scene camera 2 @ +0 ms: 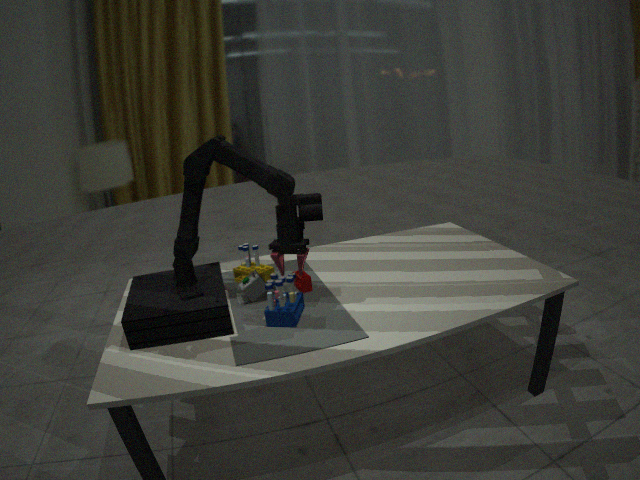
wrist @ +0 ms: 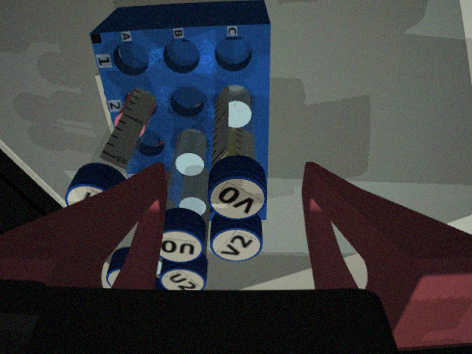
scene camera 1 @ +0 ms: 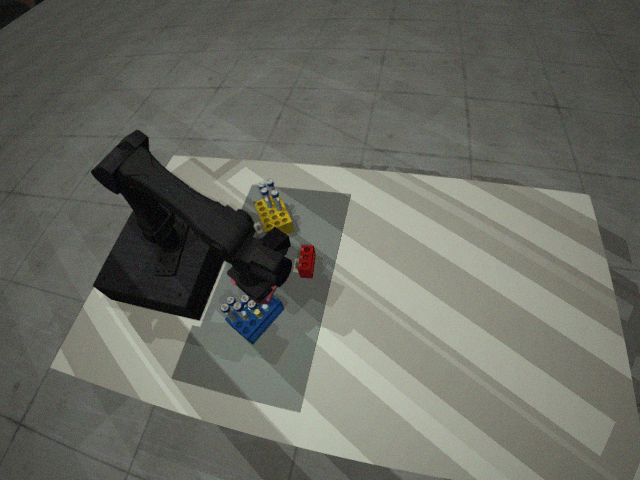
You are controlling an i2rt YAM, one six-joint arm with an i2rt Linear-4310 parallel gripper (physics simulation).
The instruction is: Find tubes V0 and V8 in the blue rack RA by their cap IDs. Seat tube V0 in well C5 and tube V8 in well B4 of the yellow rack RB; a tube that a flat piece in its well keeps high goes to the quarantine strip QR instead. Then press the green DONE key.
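Observation:
Blue rack RA holds several blue-capped tubes. In the wrist view, the cap of tube V0 stands in the column C line, beside cap V2. No cap reading V8 is legible; two caps at left are partly covered by my finger. My gripper is open above RA, its fingers either side of V0's cap without touching it. Yellow rack RB holds several tubes at its far end. Red strip QR stands nearby. The green DONE key shows in scene view 2.
The grey key box stands between the robot base and the racks. Caps U0 and U2 are close to the left finger. A leaning tube with a blue cap is further left. The arm hides part of the mat in scene view 1.

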